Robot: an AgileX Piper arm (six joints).
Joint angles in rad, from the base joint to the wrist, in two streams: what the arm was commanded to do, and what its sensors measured. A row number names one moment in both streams.
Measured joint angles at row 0:
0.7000 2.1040 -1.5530 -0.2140 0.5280 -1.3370
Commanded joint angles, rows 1 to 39:
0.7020 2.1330 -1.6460 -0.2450 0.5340 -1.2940
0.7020 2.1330 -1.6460 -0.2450 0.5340 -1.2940
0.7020 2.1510 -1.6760 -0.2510 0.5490 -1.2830
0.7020 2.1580 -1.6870 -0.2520 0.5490 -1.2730
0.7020 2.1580 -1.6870 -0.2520 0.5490 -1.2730
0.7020 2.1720 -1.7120 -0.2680 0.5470 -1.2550
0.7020 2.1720 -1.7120 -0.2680 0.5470 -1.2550
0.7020 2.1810 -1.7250 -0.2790 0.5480 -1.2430
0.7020 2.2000 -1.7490 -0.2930 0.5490 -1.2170
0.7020 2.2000 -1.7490 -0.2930 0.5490 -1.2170
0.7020 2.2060 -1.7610 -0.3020 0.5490 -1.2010
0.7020 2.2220 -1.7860 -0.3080 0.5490 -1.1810
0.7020 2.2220 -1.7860 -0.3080 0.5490 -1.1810
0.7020 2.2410 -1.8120 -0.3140 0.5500 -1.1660
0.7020 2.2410 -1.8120 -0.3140 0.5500 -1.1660
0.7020 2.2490 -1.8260 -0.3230 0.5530 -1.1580
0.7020 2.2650 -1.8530 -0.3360 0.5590 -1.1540
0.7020 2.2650 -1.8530 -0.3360 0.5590 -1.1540
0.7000 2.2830 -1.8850 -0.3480 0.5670 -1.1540
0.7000 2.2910 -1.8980 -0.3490 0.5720 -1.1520
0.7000 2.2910 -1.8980 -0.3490 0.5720 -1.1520
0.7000 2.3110 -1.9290 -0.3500 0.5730 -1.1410
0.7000 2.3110 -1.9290 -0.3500 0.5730 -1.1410
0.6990 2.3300 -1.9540 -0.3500 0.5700 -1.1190
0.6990 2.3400 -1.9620 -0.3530 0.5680 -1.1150
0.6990 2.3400 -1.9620 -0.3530 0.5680 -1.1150
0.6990 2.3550 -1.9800 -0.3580 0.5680 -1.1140
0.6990 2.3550 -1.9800 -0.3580 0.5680 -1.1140
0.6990 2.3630 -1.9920 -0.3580 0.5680 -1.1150
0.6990 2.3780 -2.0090 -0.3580 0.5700 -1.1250
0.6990 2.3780 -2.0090 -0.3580 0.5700 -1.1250
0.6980 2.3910 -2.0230 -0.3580 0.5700 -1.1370
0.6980 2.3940 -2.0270 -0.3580 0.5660 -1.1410
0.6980 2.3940 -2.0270 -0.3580 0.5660 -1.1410
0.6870 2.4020 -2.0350 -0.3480 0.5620 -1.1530
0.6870 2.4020 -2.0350 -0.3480 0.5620 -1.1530
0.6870 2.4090 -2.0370 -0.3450 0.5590 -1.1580
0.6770 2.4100 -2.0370 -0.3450 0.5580 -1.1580
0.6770 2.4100 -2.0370 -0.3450 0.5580 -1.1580
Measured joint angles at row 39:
0.6940 2.4160 -2.0160 -0.3330 0.6150 -1.1490
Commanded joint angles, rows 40 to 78:
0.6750 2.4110 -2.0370 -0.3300 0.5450 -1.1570
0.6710 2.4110 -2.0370 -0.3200 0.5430 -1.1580
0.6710 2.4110 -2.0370 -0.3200 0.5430 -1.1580
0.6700 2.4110 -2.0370 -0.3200 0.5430 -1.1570
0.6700 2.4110 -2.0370 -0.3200 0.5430 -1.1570
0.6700 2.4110 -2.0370 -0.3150 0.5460 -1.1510
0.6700 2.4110 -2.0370 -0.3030 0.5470 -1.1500
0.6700 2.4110 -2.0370 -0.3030 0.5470 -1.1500
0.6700 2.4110 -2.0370 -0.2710 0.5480 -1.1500
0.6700 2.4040 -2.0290 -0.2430 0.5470 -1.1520
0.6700 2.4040 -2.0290 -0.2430 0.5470 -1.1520
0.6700 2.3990 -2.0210 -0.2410 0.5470 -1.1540
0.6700 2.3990 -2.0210 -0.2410 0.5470 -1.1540
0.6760 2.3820 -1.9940 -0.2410 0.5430 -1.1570
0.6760 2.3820 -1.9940 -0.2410 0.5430 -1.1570
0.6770 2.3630 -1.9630 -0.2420 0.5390 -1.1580
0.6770 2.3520 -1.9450 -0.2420 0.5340 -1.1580
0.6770 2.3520 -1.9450 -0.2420 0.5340 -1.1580
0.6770 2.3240 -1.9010 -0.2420 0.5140 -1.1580
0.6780 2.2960 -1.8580 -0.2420 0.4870 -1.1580
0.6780 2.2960 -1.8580 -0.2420 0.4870 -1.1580
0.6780 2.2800 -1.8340 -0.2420 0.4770 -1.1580
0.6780 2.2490 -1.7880 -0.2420 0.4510 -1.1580
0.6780 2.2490 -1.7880 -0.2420 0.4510 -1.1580
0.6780 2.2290 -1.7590 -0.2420 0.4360 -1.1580
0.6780 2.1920 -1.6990 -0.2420 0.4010 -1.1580
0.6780 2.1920 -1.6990 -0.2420 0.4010 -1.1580
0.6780 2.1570 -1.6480 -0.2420 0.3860 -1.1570
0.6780 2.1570 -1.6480 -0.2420 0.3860 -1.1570
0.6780 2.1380 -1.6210 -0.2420 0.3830 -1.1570
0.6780 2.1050 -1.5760 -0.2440 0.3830 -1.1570
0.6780 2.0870 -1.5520 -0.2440 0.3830 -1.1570
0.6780 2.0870 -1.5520 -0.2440 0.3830 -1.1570
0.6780 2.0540 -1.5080 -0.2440 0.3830 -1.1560
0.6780 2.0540 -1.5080 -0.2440 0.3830 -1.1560
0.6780 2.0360 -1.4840 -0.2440 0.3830 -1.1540
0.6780 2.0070 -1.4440 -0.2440 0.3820 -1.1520
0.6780 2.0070 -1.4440 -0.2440 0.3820 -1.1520
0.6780 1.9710 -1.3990 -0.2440 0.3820 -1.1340
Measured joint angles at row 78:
0.6750 2.0230 -1.4490 -0.2470 0.3860 -1.1510
